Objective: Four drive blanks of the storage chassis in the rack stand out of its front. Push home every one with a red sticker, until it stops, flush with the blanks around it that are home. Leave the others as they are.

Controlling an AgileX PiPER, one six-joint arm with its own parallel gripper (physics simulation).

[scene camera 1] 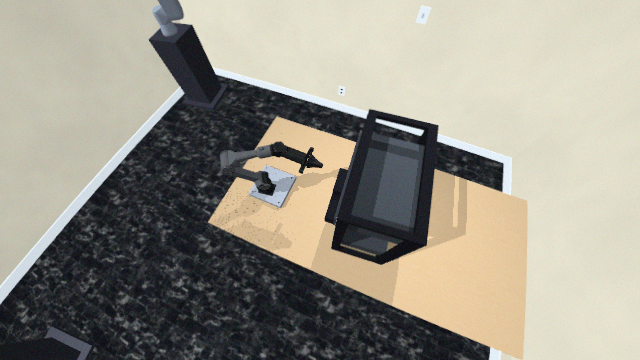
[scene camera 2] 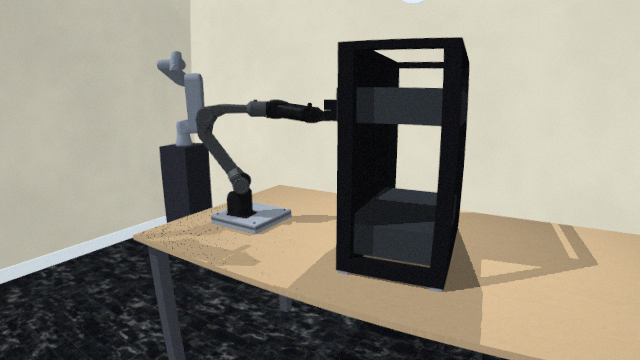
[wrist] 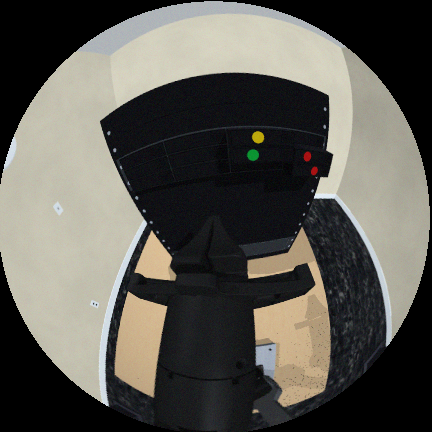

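The black rack holds the storage chassis high up. In the wrist view, four blanks on the chassis's right side stand out: one with a yellow sticker, one below it with a green sticker, and two at the far right with red stickers, an upper red sticker and a lower red sticker. The red pair protrudes furthest. My gripper is shut and empty, in front of the rack, apart from the blanks. Its tips are hard to separate from the dark blanks in scene camera 2.
A second grey box sits low in the rack. The rack and my arm's base plate stand on the wooden table. Another grey arm stands on a dark pedestal beyond the table.
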